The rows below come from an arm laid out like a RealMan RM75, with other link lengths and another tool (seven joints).
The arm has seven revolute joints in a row. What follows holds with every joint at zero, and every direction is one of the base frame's.
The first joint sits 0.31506 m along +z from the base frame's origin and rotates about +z.
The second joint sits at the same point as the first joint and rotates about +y.
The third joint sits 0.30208 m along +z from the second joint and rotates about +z.
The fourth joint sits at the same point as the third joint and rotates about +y.
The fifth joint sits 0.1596 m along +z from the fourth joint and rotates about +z.
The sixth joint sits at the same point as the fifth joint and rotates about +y.
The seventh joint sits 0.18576 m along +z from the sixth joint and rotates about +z.
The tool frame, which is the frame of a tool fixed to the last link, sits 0.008 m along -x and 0.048 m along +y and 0.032 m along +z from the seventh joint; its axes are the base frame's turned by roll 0, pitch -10.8 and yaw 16 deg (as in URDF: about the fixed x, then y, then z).
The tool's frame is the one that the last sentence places.
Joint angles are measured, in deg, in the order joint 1, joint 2, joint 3, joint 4, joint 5, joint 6, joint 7. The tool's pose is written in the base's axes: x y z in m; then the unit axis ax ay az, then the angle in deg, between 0 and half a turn. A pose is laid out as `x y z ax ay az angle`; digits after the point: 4 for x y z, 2 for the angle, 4 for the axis.
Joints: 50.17 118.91 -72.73 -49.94 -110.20 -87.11 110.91
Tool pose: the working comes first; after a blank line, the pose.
Where each joint sits with the arm in this pose, in the base's axes (m; each line is computed from the numbers above, not from the rounded line before):
joint 1: 0.0000 0.0000 0.3151
joint 2: 0.0000 0.0000 0.3151
joint 3: 0.1694 0.2031 0.1690
joint 4: 0.1694 0.2031 0.1690
joint 5: 0.1486 0.3603 0.1511
joint 6: 0.1486 0.3603 0.1511
joint 7: 0.1102 0.3441 -0.0299
the tool: 0.0847 0.2972 -0.0531

0.0847 0.2972 -0.0531 0.9471 -0.2663 -0.1791 174.86
